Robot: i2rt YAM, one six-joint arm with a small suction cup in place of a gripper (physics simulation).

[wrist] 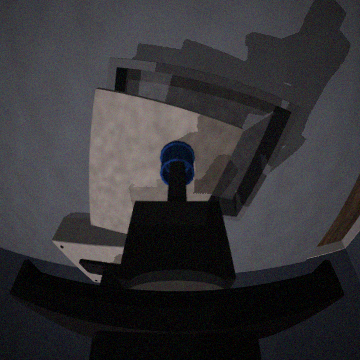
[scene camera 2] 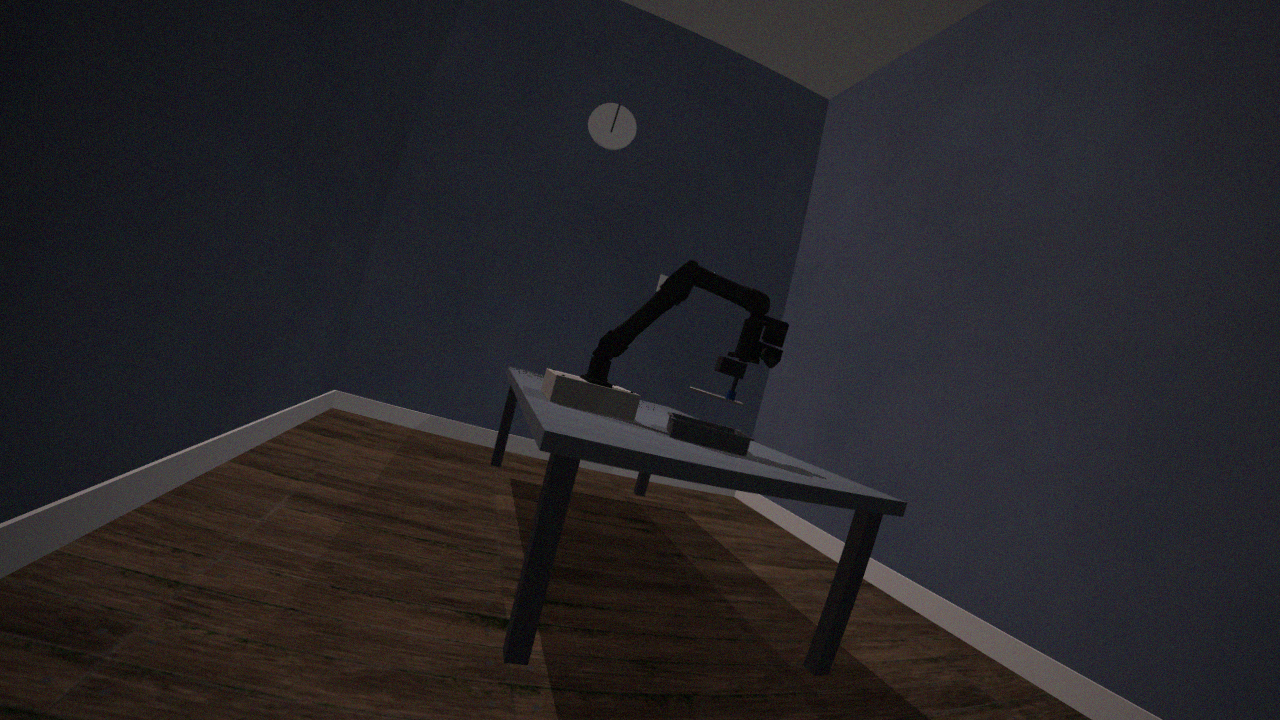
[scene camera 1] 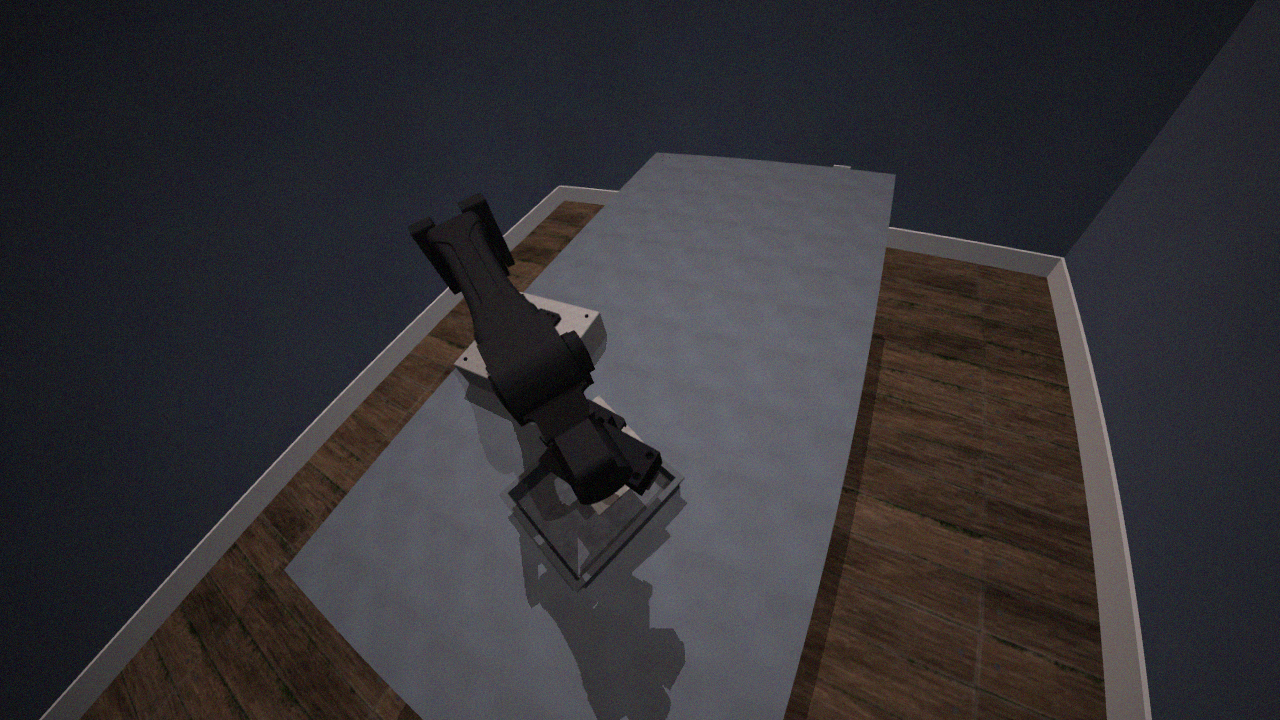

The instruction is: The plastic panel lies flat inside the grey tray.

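Where they show: hand at its tool point: (wrist: 176, 151) (scene camera 2: 728, 403); arm's base at its link origin: (wrist: 115, 268) (scene camera 2: 595, 382).
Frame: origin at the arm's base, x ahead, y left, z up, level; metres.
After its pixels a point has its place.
The plastic panel (scene camera 2: 707, 391) {x 0.284, y -0.192, z 0.059 m} (wrist: 125, 145) {x 0.373, y -0.146, z 0.057 m} is a thin, pale square plate, held in the air above the grey tray and roughly parallel to it. In scene camera 1 the arm covers most of it. My suction cup (scene camera 2: 732, 394) (wrist: 177, 162) {x 0.358, y -0.188, z 0.045 m} is blue and sits on the panel's top face; the arm hides it in scene camera 1. The grey tray (scene camera 1: 626, 541) {x 0.404, y -0.245, z -0.064 m} (scene camera 2: 707, 433) {x 0.266, y -0.308, z -0.044 m} (wrist: 262, 155) {x 0.295, y -0.314, z -0.049 m} stands on the table below, with a low wall. In the wrist view its far and right walls show past the panel's edges, and the panel hides the rest.
The arm's pale base block (scene camera 1: 577, 320) {x 0.075, y 0.105, z 0.001 m} (scene camera 2: 590, 396) {x -0.024, y -0.112, z -0.037 m} (wrist: 85, 230) {x 0.115, y 0.051, z -0.038 m} stands on the blue-grey table (scene camera 1: 751, 358) {x 0.454, y 0.209, z -0.078 m} (scene camera 2: 805, 488) {x 0.391, y -0.618, z -0.087 m}, close to the tray. The arm's shadow falls across the tray and the table. A wooden floor surrounds the table.
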